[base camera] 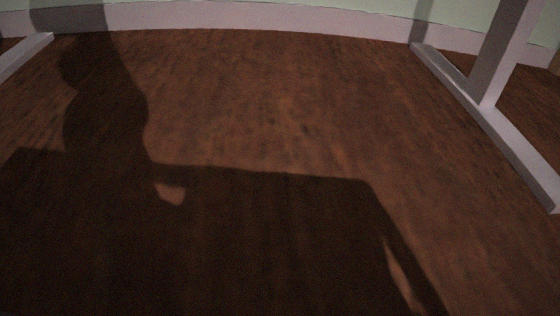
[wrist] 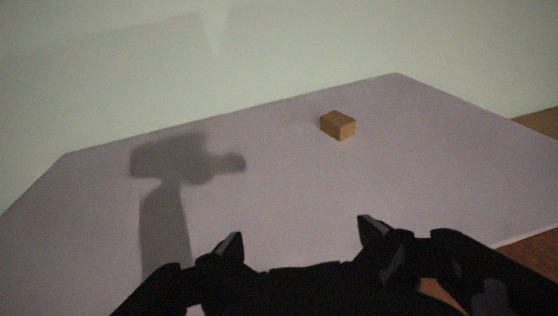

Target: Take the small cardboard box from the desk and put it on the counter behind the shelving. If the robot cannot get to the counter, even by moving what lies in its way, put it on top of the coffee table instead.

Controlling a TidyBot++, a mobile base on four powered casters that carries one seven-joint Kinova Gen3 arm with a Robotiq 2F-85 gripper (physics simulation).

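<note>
The small cardboard box is a brown block on the light desk top, near its back edge and right of the middle in the wrist view. My gripper is open, with nothing between its fingertips. In the wrist view it shows in front of the box, on the near side, with a stretch of desk top between them. The counter, the shelving and the coffee table do not show in either view.
In the base camera view, a desk leg with a long foot stands at the right, and part of another foot shows at the far left. A pale green wall with a baseboard runs behind the desk. The robot's shadow falls on the wooden floor.
</note>
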